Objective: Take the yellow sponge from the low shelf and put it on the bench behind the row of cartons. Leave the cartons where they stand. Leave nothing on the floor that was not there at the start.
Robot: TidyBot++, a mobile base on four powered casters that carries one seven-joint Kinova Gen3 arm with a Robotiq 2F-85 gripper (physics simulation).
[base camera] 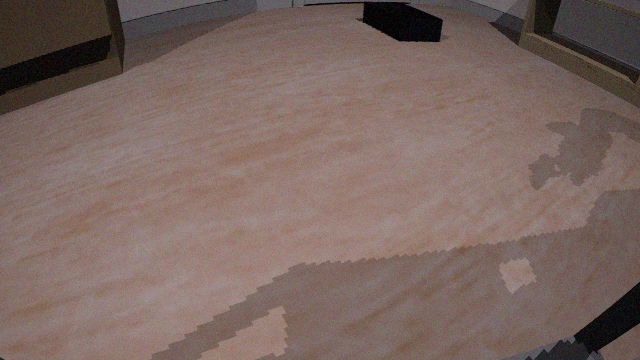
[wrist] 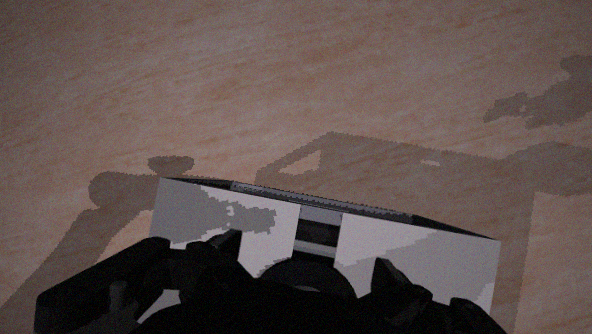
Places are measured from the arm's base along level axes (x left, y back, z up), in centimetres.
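Where they show: gripper, fingertip midpoint: point(wrist: 305, 259).
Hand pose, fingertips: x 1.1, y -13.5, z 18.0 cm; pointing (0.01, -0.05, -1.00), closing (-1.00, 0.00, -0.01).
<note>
After its pixels a point has its place.
My gripper point(wrist: 305, 259) @(x 1.1, y -13.5, z 18.0 cm) is open and empty in the wrist view, its two dark fingers wide apart over the white top of my own base. The yellow sponge, the row of cartons and the bench cannot be made out in either view. A wooden shelf unit point(base camera: 575, 62) @(x -126.6, y -119.4, z -34.7 cm) stands at the right edge of the base camera view, with part of its low frame showing; no sponge shows in that part.
A brown wooden cabinet point(base camera: 55, 32) @(x 68.7, y -95.5, z -19.0 cm) stands at the upper left of the base camera view. A black box-like block point(base camera: 410, 22) @(x -44.3, y -128.0, z -31.8 cm) lies on the floor near the far wall. Shadows of the arm and base fall across the wood-grained floor point(base camera: 300, 150) @(x -1.5, y -57.9, z -39.7 cm).
</note>
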